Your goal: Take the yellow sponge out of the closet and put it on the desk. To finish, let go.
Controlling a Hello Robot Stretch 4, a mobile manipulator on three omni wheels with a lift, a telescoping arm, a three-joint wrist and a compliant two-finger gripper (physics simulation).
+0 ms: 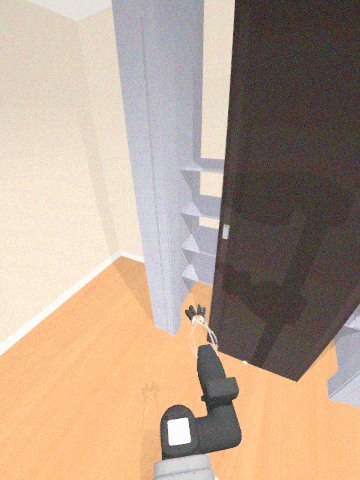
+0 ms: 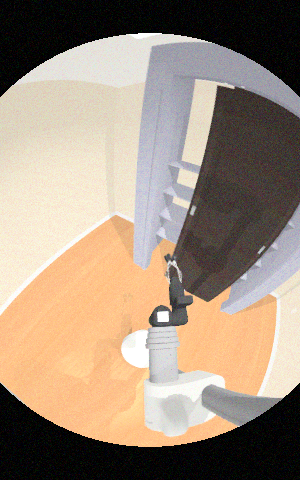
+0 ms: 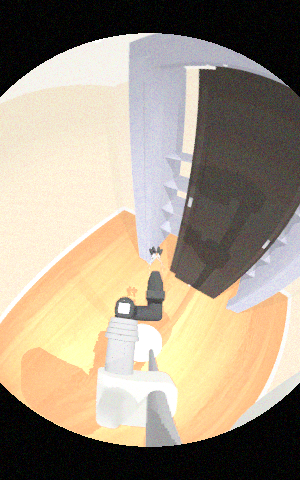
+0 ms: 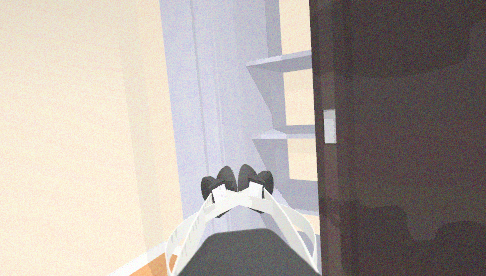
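Pixels of known places: gripper, fingertip midpoint: [image 1: 194,306] [image 2: 169,253] [image 3: 155,246] [image 4: 237,180]; robot's base at its link origin: [image 2: 141,347] [image 3: 141,341].
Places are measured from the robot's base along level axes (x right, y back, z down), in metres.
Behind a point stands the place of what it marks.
The closet [image 1: 155,150] @(x 0.000, y -1.040, z -1.430 m) [image 2: 150,150] @(x -0.038, y -1.078, z -1.420 m) [image 3: 152,125] @(x 0.040, y -1.034, z -1.565 m) [image 4: 187,100] @(x -0.067, y -1.101, z -1.144 m) is a pale blue-grey frame with shelves. Its dark door [image 1: 290,125] @(x 0.466, y -0.773, z -1.535 m) [image 2: 250,165] @(x 0.522, y -0.737, z -1.528 m) [image 3: 240,130] @(x 0.487, y -0.760, z -1.619 m) [image 4: 400,125] @(x 0.436, y -0.793, z -1.042 m) covers the middle, and a narrow gap on its left shows parts of several shelves. A light recessed handle [image 1: 226,231] @(x 0.335, y -0.928, z -1.039 m) [image 4: 330,126] @(x 0.333, y -0.929, z -1.039 m) sits near the door's left edge. My gripper [image 1: 195,312] @(x 0.083, y -0.485, z -1.039 m) [image 2: 170,258] @(x 0.083, y -0.485, z -1.039 m) [image 3: 156,251] @(x 0.083, y -0.485, z -1.039 m) [image 4: 237,180] @(x 0.083, y -0.485, z -1.039 m) is shut, with its fingertips nearly touching and no object between them. It is in front of the closet's left side, left of the door edge. The yellow sponge and the desk do not show.
A cream wall [image 1: 50,150] @(x -0.888, y -1.882, z -1.406 m) [image 4: 75,125] @(x -0.898, y -1.866, z -1.078 m) with a white baseboard [image 1: 55,300] @(x -1.144, y -1.477, z -0.062 m) stands to the left. More closet shelving shows right of the door, with the closet's right upright [image 2: 235,302] @(x 1.053, y -0.353, z -0.313 m) [image 3: 240,300] @(x 1.049, y -0.358, z -0.309 m) reaching the floor. Wooden floor [image 1: 75,400] @(x -0.701, y -0.603, z 0.027 m) lies around the arm.
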